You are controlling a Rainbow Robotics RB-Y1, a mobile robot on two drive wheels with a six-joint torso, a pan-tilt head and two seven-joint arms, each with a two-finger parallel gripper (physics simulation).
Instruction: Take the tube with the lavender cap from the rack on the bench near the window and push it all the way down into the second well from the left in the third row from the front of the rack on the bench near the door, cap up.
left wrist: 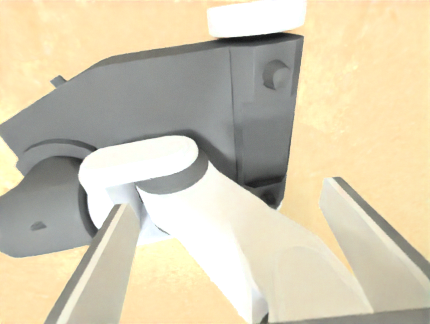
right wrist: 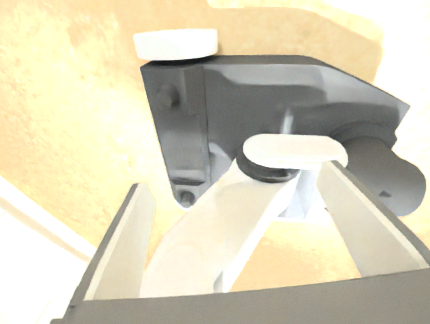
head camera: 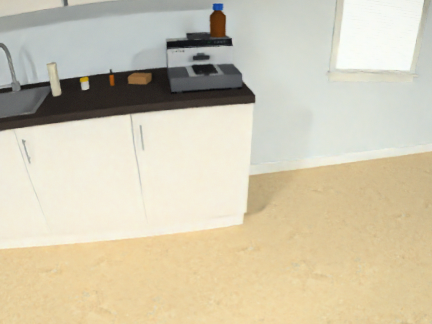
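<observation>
Neither rack, nor the tube with the lavender cap, shows in the head view or the wrist views. My left gripper [left wrist: 226, 202] is open, with the floor and my own arm and base behind its fingers in the left wrist view. My right gripper [right wrist: 233, 183] is open too, with the base, the arm and the floor behind its fingers in the right wrist view. Neither gripper shows in the head view.
A dark counter [head camera: 165, 98] on white cabinets [head camera: 195, 160] stands at the left, with a sink [head camera: 20, 102], a grey instrument [head camera: 205, 79], a brown bottle [head camera: 218, 24] and small items. A window [head camera: 377, 35] is at the right. Tan floor [head camera: 300, 270] lies in front.
</observation>
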